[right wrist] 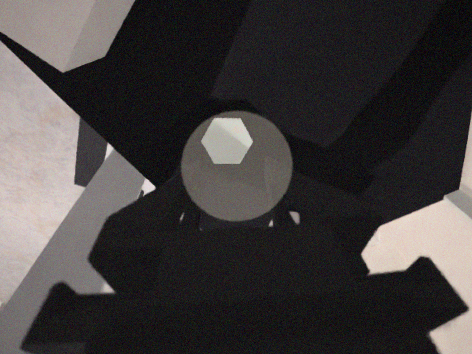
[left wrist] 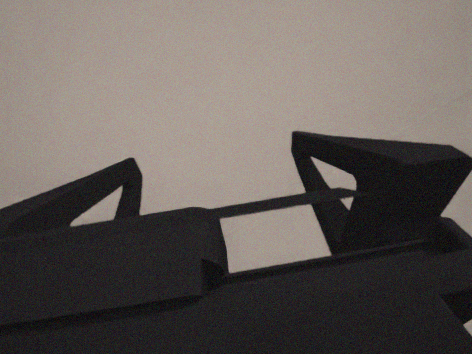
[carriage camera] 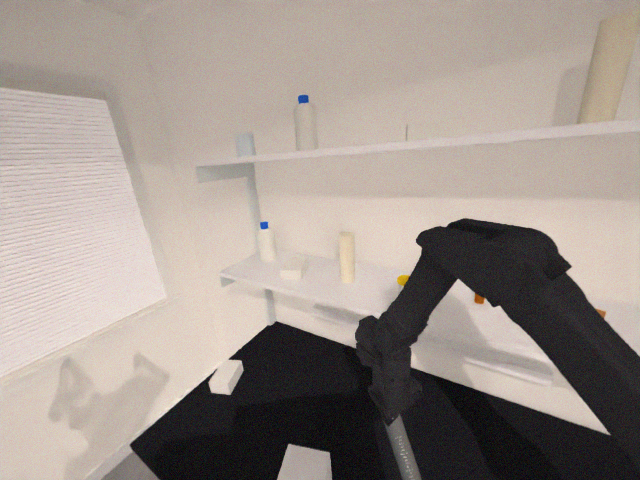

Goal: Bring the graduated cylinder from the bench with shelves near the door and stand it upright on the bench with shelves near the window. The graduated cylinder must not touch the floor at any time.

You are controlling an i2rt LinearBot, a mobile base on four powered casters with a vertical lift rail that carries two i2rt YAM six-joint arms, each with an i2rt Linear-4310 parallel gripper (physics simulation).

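Frame: origin at the left arm's base, x ahead, y left, z up, level; centimetres.
Where they show: left gripper, fingertip midpoint: (left wrist: 215, 153); right gripper, fingertip midpoint: (right wrist: 232, 167) (carriage camera: 393, 417).
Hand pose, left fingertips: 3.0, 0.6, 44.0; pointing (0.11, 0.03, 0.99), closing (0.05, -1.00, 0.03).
Each offset is from my left fingertips to the top centre of the thing, as dx, dy, dz. "pt": to the spot under its first point. Level surfaces: height alone.
The graduated cylinder (carriage camera: 403, 449) (right wrist: 235, 192) is a grey, see-through tube with pale marks. In the carriage view it hangs from my right gripper (carriage camera: 391, 416) (right wrist: 237, 219), leaning a little, its lower part cut off by the picture's bottom edge. The right gripper is shut on it. The right wrist view looks along the tube at its round end. The bench near the window has a black top @(dz -91.2) (carriage camera: 305, 361) (right wrist: 160, 60), which shows behind the cylinder; the height between them cannot be told. My left gripper (left wrist: 215, 153) is open and empty before a plain pale wall.
White blocks @(+75.2, +9.7, -85.4) (carriage camera: 225, 377) @(+32.0, -24.8, -78.2) (carriage camera: 305, 463) stand at the left and bottom of the carriage view. The lower shelf @(dz -45.5) (carriage camera: 315, 289) holds a blue-capped bottle @(pt +95.9, -11.2, -37.4) (carriage camera: 266, 245), a cream cylinder @(pt +70.0, -43.5, -36.0) (carriage camera: 346, 258) and a yellow-lidded item @(pt +57.4, -59.1, -39.5) (carriage camera: 403, 280). An upper shelf (carriage camera: 361, 148) runs above. A window blind (carriage camera: 67, 217) is at left.
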